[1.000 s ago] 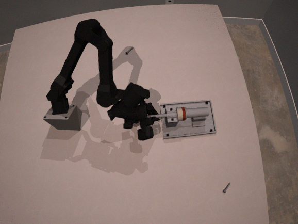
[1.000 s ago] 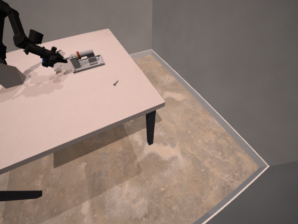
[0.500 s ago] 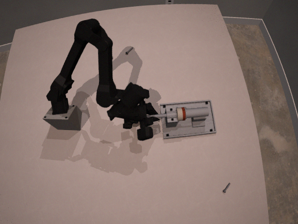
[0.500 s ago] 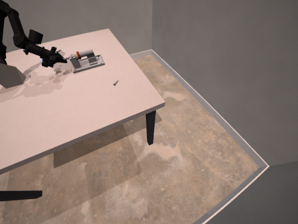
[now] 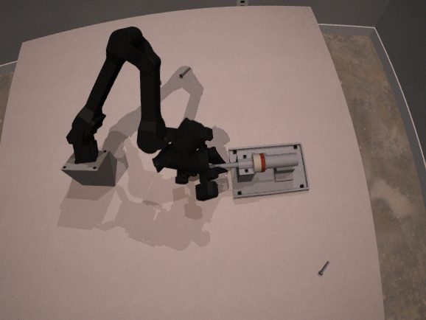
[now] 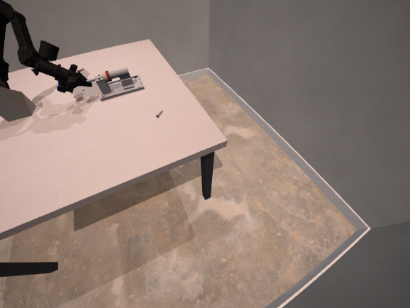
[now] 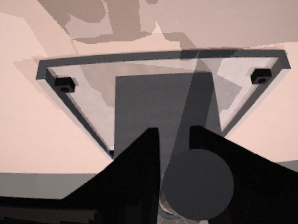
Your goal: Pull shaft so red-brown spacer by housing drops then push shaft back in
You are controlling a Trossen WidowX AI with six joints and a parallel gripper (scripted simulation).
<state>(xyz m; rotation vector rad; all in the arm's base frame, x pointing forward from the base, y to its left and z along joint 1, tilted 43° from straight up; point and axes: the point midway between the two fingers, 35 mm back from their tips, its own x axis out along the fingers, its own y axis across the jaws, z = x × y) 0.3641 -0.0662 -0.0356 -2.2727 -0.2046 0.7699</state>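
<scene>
Now: hand 60 mm short of the grey shaft. The rest, counted from my hand: red-brown spacer (120 mm ahead, 10 mm to the right); then blue screwdriver (170 mm behind, 220 mm to the left, 70 mm below); then cream spacer (100 mm ahead, 10 mm to the right).
</scene>
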